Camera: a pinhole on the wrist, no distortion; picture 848 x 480 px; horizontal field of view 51.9 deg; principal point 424.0 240.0 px. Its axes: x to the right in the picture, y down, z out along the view. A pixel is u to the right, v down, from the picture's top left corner.
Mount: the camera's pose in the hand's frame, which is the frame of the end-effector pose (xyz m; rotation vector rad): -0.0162 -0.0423 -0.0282 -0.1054 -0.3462 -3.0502
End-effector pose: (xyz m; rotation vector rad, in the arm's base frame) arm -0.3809 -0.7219 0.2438 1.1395 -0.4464 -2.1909
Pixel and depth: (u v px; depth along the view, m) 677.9 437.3 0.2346
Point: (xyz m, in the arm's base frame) -0.5470 -0.6417 0.3830
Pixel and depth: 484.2 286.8 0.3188
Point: -0.6048 -0.7155 0.4248
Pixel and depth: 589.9 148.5 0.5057
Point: -0.6772 -0.7477 0.6225
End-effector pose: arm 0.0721 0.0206 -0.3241 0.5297 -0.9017 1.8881
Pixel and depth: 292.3 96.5 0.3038
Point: -0.0207 -0.1716 -0.1620
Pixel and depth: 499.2 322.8 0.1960
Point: 0.0941 -0.1154 -0.2248
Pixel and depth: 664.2 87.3 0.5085
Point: -0.0071 -0.4501 -0.1785
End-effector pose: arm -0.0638 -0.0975 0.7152 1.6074 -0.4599 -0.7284
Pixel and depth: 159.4 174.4 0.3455
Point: -0.1805 -0.3940 0.7455
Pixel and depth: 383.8 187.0 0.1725
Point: -0.1555 -0.1990 0.7152
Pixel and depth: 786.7 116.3 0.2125
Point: -0.2503 -0.1700 0.7535
